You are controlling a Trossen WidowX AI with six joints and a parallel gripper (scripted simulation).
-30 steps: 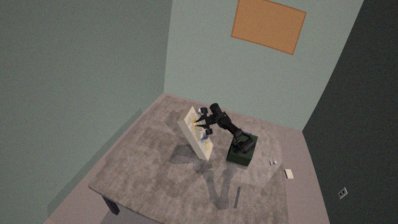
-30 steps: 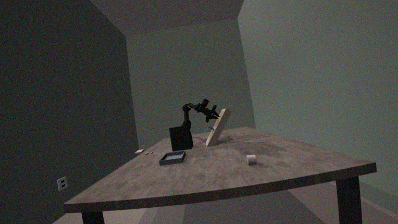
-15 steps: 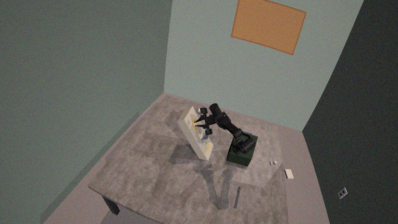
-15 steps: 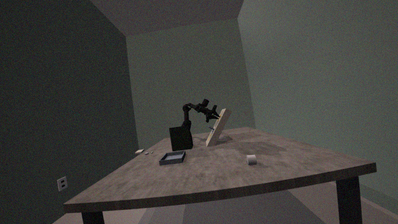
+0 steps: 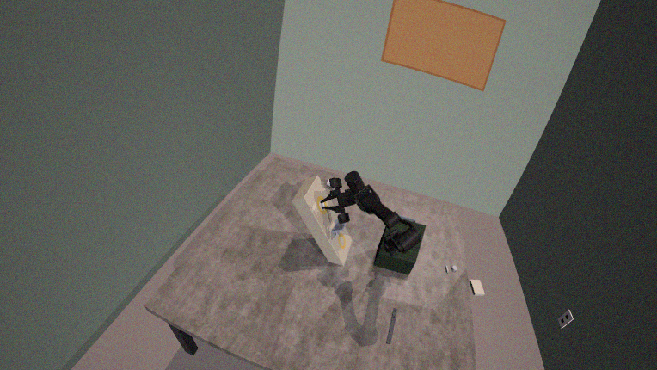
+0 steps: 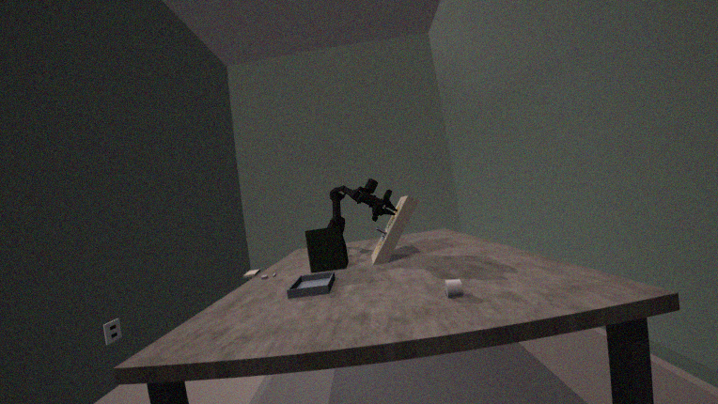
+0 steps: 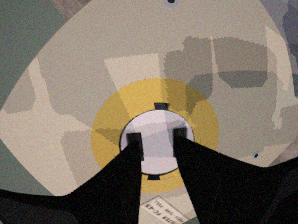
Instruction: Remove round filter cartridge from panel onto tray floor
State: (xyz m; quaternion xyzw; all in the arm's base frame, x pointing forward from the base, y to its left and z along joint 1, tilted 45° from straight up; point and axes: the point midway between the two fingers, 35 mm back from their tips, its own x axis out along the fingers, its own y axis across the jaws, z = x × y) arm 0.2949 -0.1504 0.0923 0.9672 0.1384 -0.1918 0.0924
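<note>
Right now the filter cartridge is 10 mm below my gripper tip and 10 mm ahead of it. Also, from my gripper tip: tray: 440 mm behind, 220 mm to the right, 220 mm below; then card: 830 mm behind, 220 mm below, 140 mm to the left; then beige service panel: 80 mm below, 30 mm behind.
</note>
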